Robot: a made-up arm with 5 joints.
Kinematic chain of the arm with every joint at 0, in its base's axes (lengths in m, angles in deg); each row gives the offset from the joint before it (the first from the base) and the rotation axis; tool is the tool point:
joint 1: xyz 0 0 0.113 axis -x
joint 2: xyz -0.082 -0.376 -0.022 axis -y
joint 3: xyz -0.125 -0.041 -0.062 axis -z
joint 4: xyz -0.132 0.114 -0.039 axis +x
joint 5: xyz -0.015 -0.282 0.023 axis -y
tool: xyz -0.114 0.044 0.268
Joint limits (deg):
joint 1: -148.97..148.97
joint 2: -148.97..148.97
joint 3: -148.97..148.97
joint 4: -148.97..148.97
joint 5: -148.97..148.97
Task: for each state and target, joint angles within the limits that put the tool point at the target. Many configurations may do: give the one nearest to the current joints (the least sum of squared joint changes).
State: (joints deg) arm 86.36 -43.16 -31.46 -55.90 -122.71
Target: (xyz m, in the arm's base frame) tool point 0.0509 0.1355 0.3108
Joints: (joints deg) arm 99.57 -71.86 -23.38 -72.32 -91.99
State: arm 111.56 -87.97 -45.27 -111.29 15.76
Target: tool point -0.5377 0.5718 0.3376
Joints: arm 104.65 -55.30 -49.95 -129.16 13.05
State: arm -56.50 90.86 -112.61 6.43 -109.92
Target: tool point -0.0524 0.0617 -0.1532
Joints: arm -70.19 86.26 -130.20 -2.23 -106.93
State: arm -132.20 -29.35 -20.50 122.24 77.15
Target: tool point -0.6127 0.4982 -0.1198
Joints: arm -101.44 9.12 -11.52 112.39 66.49
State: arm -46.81 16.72 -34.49 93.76 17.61
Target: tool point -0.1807 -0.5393 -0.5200
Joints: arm -23.95 16.75 -41.72 81.64 2.24
